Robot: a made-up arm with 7 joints. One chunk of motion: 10 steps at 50 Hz.
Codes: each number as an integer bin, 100 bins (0 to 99) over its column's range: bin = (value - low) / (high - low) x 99, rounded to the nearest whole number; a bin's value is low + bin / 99 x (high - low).
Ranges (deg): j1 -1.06..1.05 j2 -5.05..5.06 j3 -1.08..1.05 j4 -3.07..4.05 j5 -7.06..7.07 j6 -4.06..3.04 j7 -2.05..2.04
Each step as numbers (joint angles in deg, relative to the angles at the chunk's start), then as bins.
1 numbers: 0.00 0.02 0.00 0.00 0.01 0.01 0.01
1 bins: 50 50 50 43 50 57 50
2 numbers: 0.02 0.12 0.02 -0.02 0.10 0.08 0.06
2 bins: 51 51 51 42 50 58 51
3 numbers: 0.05 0.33 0.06 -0.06 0.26 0.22 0.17
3 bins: 52 53 53 42 51 60 54
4 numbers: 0.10 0.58 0.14 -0.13 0.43 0.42 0.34
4 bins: 54 55 57 41 52 62 58
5 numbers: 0.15 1.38 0.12 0.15 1.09 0.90 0.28
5 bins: 57 63 56 45 57 69 56
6 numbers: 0.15 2.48 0.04 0.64 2.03 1.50 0.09
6 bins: 57 74 52 52 64 78 52
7 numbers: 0.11 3.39 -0.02 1.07 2.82 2.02 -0.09
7 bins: 55 83 49 58 69 85 47
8 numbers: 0.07 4.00 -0.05 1.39 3.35 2.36 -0.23
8 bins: 53 89 48 62 73 90 44
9 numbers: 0.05 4.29 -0.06 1.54 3.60 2.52 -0.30
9 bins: 52 91 47 64 75 92 42
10 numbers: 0.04 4.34 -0.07 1.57 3.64 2.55 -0.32
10 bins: 52 92 47 65 75 92 42
